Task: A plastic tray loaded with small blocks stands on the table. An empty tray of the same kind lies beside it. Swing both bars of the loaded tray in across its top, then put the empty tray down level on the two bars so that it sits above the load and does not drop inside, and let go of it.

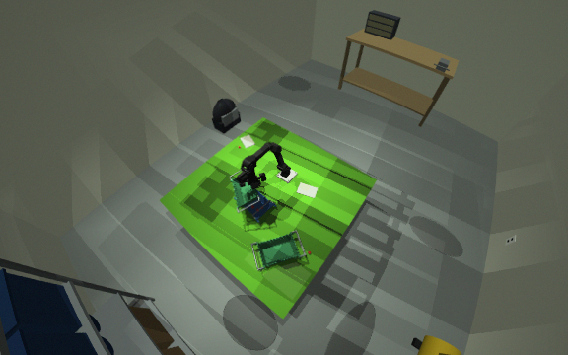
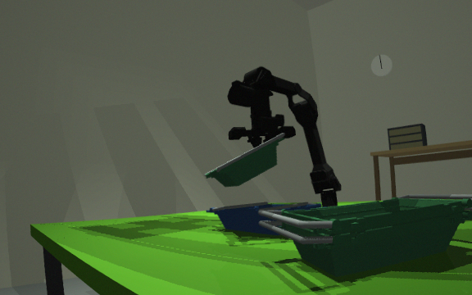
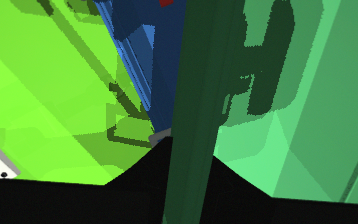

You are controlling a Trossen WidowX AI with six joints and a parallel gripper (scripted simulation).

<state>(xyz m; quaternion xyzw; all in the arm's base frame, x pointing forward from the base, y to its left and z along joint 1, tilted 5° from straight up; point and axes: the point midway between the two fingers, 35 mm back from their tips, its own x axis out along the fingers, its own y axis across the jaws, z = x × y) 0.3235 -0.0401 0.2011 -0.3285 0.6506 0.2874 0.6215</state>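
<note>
My gripper tip is now 60 mm short of the green plastic tray and 40 mm to the left of it. Round my gripper tip: small red block 140 mm ahead, 550 mm to the left, 170 mm below.
</note>
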